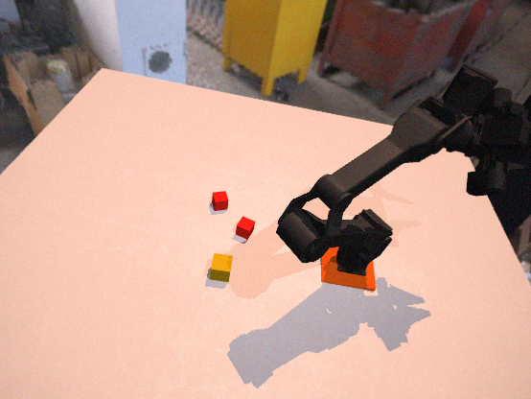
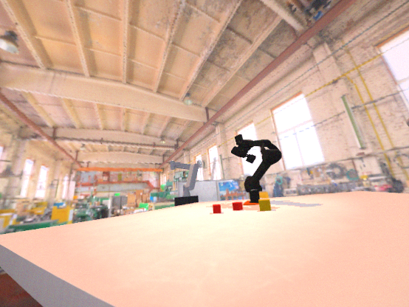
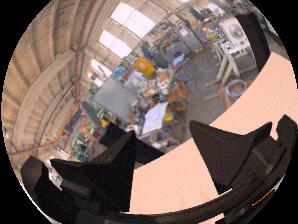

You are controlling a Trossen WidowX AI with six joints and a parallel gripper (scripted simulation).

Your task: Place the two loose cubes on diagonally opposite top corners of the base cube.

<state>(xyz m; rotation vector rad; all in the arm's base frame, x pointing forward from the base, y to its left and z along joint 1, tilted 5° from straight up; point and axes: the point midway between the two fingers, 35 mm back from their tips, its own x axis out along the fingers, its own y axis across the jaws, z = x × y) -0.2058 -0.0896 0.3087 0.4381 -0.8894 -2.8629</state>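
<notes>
The yellow base cube lies 500 mm ahead of my gripper tip, 180 mm to the left of it and 310 mm below it.
</notes>
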